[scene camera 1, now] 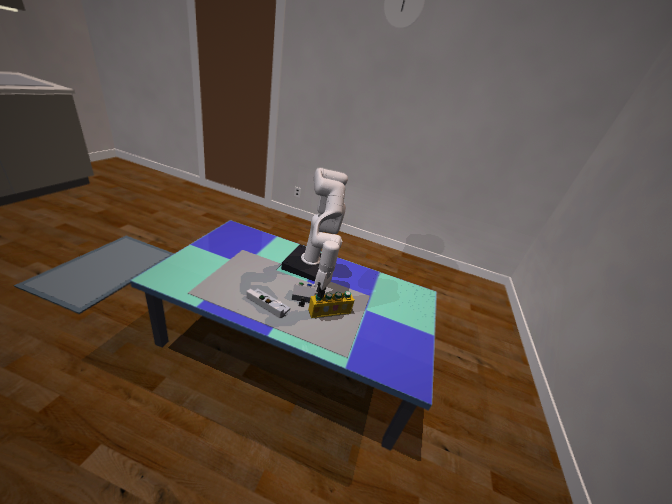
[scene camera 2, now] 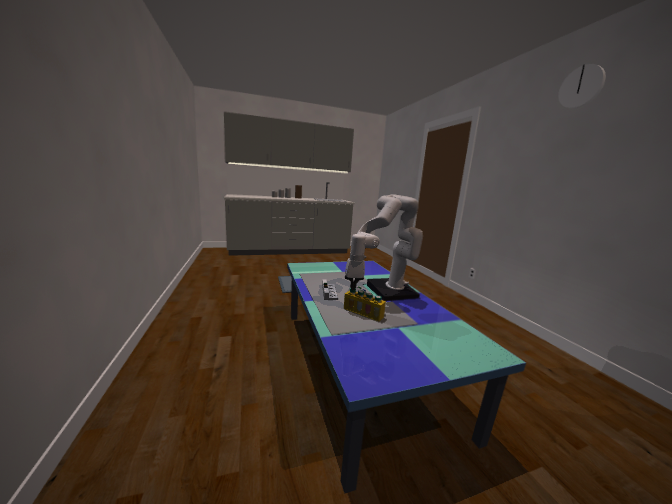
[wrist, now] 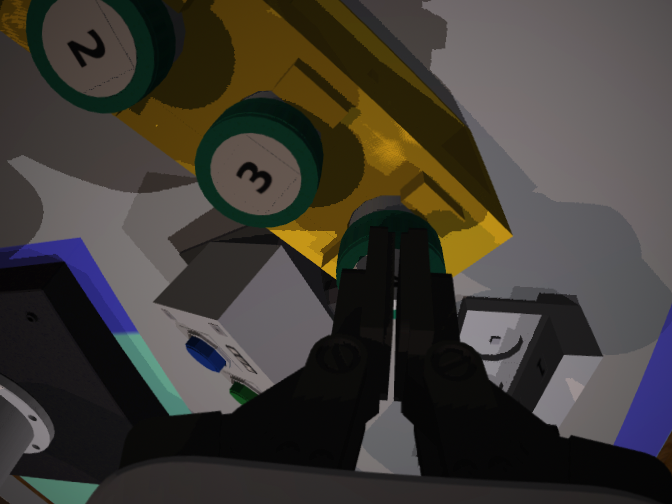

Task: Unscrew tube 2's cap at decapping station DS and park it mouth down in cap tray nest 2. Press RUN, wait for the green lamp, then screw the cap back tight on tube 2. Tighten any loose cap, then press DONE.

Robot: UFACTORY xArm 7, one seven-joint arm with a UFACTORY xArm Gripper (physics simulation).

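Observation:
A yellow tube rack (wrist: 379, 124) (scene camera 1: 331, 307) (scene camera 2: 364, 306) holds tubes with green caps. In the wrist view the cap marked 2 (wrist: 89, 51) is at the top left and the cap marked 3 (wrist: 255, 173) sits beside it; both are on their tubes. My gripper (wrist: 397, 234) (scene camera 1: 320, 293) (scene camera 2: 352, 285) is shut with nothing between the fingers. Its tips stand right over the last green cap (wrist: 352, 246) at the rack's end and hide its number. I cannot tell whether the tips touch it.
A grey control box with a blue button (wrist: 205, 353) and a green button (wrist: 241, 391) stands beside the rack. A grey and black block (wrist: 515, 347) lies to the right. A white cap tray (scene camera 1: 267, 302) (scene camera 2: 329, 291) lies on the grey mat (scene camera 1: 325, 336).

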